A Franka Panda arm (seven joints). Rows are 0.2 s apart.
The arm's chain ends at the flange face. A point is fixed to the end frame.
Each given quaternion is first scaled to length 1.
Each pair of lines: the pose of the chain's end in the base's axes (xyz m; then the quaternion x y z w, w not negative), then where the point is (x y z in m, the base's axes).
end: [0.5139 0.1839 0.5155 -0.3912 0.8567 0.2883 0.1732]
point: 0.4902 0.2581 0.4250
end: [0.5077 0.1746 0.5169 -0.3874 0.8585 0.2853 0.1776]
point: 0.4854 0.2489 0.4262
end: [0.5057 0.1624 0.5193 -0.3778 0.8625 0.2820 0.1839]
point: 0.4859 0.2372 0.4285
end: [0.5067 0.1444 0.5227 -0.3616 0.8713 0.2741 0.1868]
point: 0.4897 0.2190 0.4311
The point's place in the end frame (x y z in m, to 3 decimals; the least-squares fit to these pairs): 0.020 0.025 0.115
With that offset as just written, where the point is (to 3 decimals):
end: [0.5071 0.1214 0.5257 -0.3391 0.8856 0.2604 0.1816]
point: 0.492 0.194 0.432
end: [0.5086 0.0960 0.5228 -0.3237 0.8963 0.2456 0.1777]
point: 0.496 0.167 0.428
